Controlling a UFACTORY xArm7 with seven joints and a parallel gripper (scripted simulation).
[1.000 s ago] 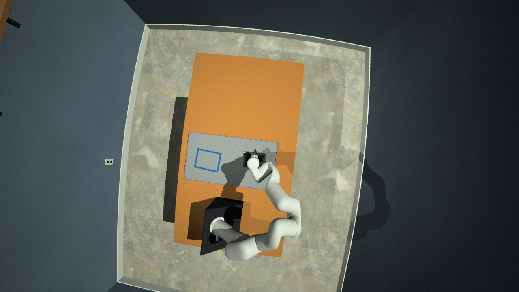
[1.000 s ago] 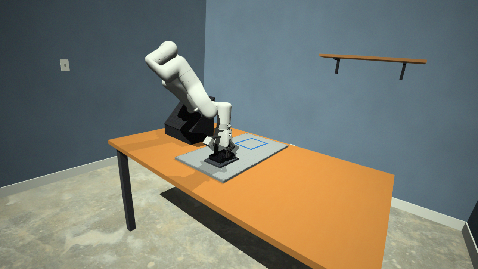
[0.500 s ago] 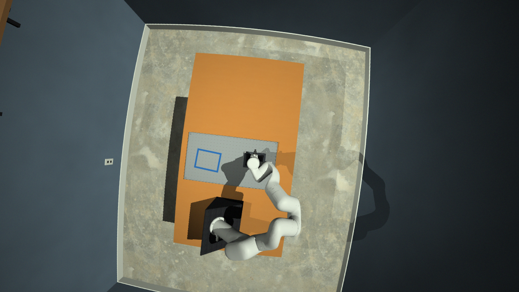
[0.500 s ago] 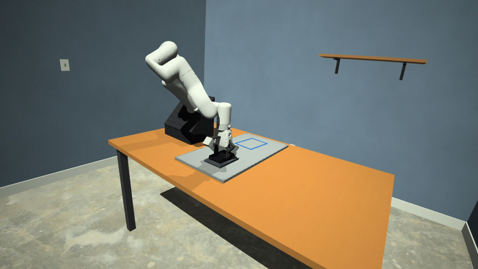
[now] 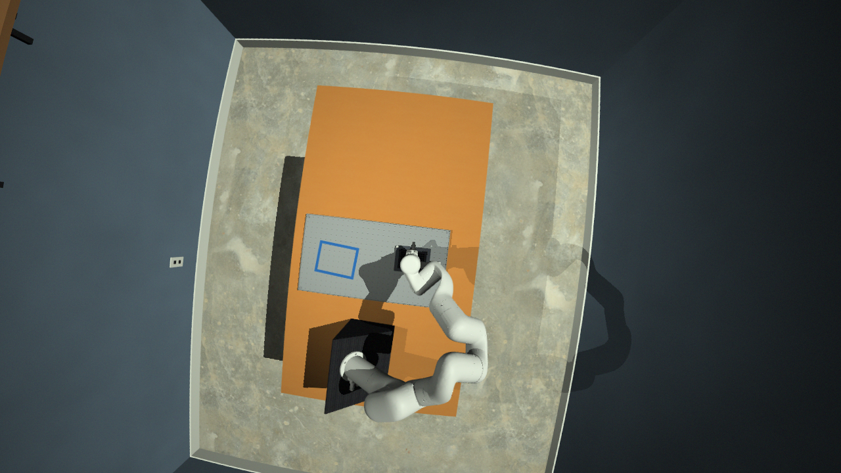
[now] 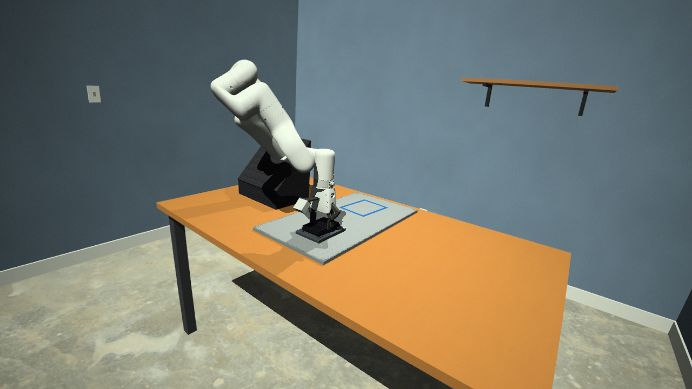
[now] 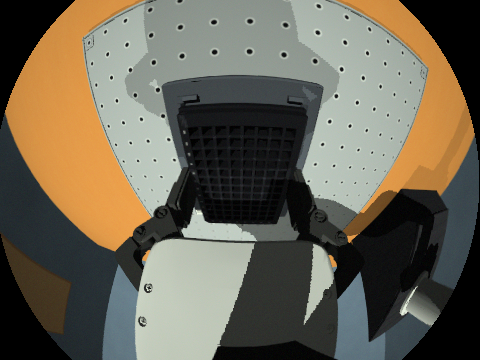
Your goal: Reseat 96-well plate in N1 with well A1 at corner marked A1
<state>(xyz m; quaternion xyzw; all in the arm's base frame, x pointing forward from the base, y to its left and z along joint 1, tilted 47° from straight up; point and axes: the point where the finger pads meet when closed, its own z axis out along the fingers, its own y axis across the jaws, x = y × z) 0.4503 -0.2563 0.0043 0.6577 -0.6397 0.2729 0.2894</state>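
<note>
My gripper is now 3 cm above the dark plate nest N1. Round my hand: black 96-well plate 1 cm below; white A1 mark 8 cm to the left, 5 cm ahead, 3 cm below.
</note>
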